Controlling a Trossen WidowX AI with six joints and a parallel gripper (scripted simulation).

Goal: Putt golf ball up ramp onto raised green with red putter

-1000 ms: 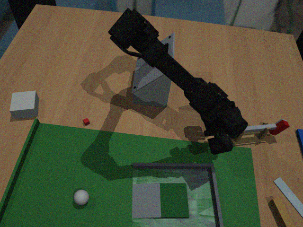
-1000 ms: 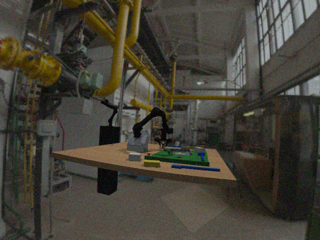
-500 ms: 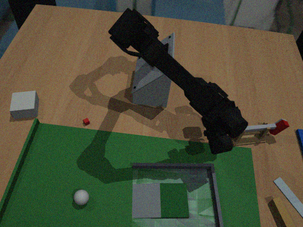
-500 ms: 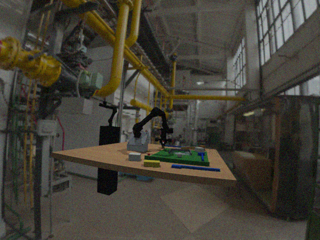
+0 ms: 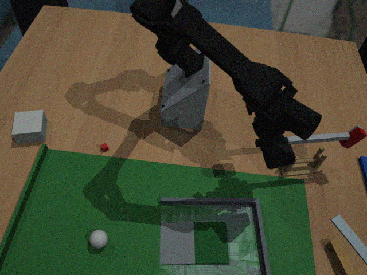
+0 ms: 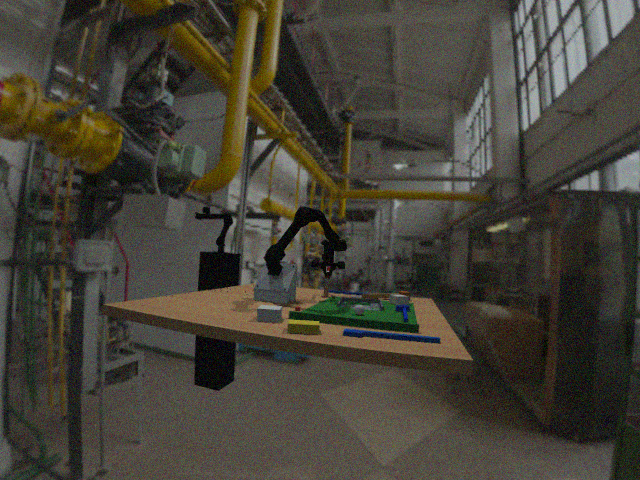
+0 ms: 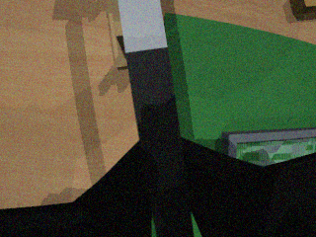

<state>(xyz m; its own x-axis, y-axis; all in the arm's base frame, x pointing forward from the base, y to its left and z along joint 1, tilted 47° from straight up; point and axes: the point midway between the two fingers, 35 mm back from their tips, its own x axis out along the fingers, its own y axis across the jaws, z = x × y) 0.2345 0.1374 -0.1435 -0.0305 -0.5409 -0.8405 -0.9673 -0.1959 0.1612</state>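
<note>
Right now the small red cube is 430 mm to the right of my gripper tip, 110 mm below it and 10 mm behind it. The rest, counted from my gripper tip: wooden stand: 130 mm to the left, 80 mm below, 40 mm behind; green mat: 250 mm ahead, 230 mm to the right, 120 mm below; red putter: 110 mm to the left, 30 mm behind, 30 mm above.
</note>
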